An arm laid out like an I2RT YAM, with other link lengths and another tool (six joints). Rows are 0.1 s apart.
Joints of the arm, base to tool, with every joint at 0 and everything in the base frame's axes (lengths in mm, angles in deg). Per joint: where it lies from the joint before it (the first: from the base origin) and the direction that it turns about. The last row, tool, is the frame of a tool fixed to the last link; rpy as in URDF.
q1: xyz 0 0 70.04 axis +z
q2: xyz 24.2 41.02 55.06 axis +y
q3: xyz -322.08 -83.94 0 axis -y
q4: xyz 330.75 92.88 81 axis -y
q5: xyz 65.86 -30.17 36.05 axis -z
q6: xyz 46.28 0 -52.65 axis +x
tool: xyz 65 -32 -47 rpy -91.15 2.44 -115.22
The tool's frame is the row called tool.
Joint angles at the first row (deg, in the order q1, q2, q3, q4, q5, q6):
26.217 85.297 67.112 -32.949 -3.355 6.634
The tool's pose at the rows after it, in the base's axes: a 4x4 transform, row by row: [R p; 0 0 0 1], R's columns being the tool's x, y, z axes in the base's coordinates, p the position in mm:
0.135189, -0.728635, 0.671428, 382.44; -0.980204, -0.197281, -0.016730, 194.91; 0.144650, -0.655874, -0.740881, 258.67; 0, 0, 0, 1
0.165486, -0.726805, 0.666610, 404.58; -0.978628, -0.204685, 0.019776, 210.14; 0.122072, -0.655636, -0.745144, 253.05; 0, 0, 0, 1
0.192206, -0.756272, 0.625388, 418.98; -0.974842, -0.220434, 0.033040, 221.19; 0.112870, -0.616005, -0.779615, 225.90; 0, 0, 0, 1
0.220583, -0.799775, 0.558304, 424.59; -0.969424, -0.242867, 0.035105, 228.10; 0.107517, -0.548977, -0.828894, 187.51; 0, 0, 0, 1
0.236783, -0.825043, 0.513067, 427.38; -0.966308, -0.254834, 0.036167, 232.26; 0.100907, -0.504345, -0.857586, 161.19; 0, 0, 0, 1
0.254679, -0.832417, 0.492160, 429.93; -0.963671, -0.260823, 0.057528, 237.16; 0.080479, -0.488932, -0.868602, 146.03; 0, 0, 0, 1
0.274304, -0.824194, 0.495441, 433.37; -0.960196, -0.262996, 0.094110, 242.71; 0.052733, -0.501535, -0.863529, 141.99; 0, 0, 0, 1
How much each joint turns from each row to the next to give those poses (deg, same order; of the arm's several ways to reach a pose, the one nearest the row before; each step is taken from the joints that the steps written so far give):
0.000 3.343 5.901 1.092 -3.410 -0.941
0.001 4.590 3.716 1.049 -2.120 -0.393
-0.001 4.984 1.465 0.765 -1.793 -0.022
0.001 4.874 -0.001 0.329 -1.857 0.001
-0.001 3.323 0.001 0.458 -1.224 0.065
0.000 1.923 -0.066 1.159 -1.661 -0.066
0.001 0.634 -0.022 1.639 -1.836 -0.261

